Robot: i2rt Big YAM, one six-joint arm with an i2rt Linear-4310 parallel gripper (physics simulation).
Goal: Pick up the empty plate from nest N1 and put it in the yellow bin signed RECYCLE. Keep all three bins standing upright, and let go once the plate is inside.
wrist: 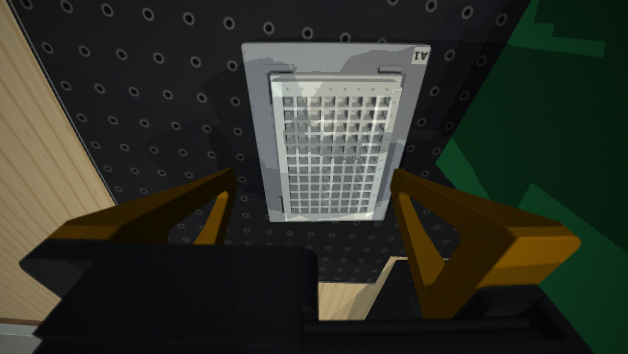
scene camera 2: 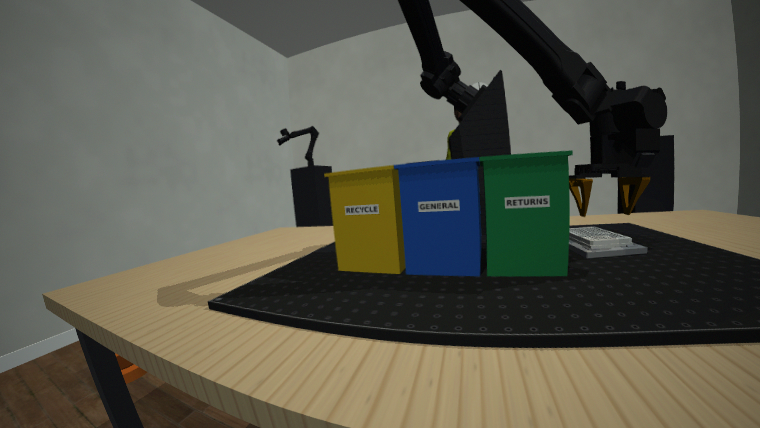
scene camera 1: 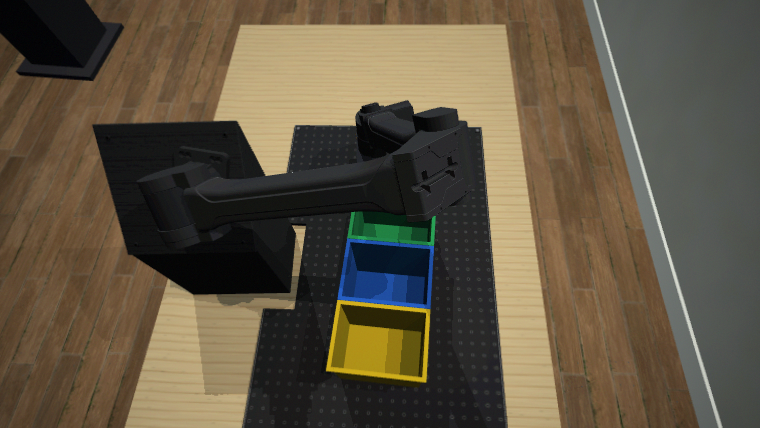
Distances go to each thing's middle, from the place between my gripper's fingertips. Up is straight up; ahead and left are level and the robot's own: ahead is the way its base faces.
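The blue general bin [scene camera 1: 398, 274] is 8 cm ahead of my gripper, 31 cm to the right of it and 3 cm above it; going by their middles, it is the farthest from my gripper of the things named here. The grey nest [scene camera 2: 573, 246], counted from my gripper as well, is 1 cm behind, 2 cm to the right and 6 cm below. I find the green returns bin [scene camera 2: 527, 208] 8 cm ahead of my gripper, 18 cm to the right of it and 3 cm above it. As for the white plate [scene camera 2: 592, 237], my gripper is 1 cm past it, 2 cm to the left of it and 4 cm above it.
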